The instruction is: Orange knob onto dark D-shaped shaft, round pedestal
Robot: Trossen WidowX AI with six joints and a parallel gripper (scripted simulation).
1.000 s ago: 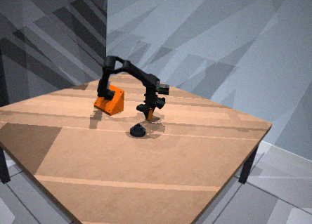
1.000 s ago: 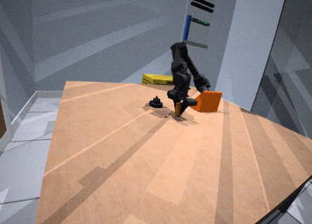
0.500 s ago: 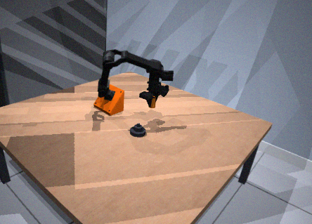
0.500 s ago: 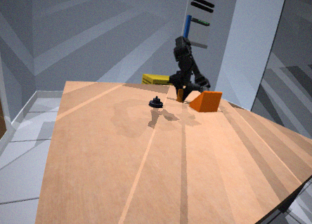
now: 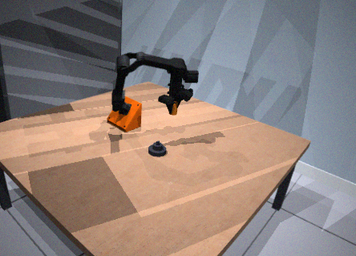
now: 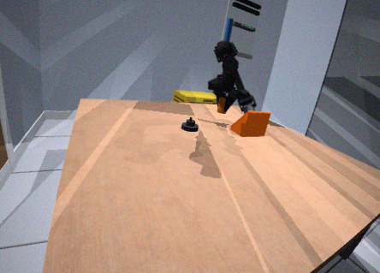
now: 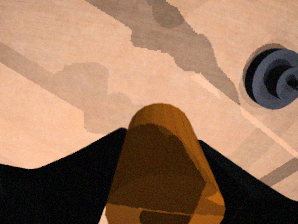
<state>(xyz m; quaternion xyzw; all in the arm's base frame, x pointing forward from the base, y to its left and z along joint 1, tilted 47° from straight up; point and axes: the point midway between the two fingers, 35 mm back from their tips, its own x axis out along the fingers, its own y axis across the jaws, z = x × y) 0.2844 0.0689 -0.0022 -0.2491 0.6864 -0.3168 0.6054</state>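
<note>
The round pedestal lies 4 cm ahead of my gripper tip, 17 cm to the right of it and 11 cm below it. Round my gripper tip: orange knob (2 cm above).
</note>
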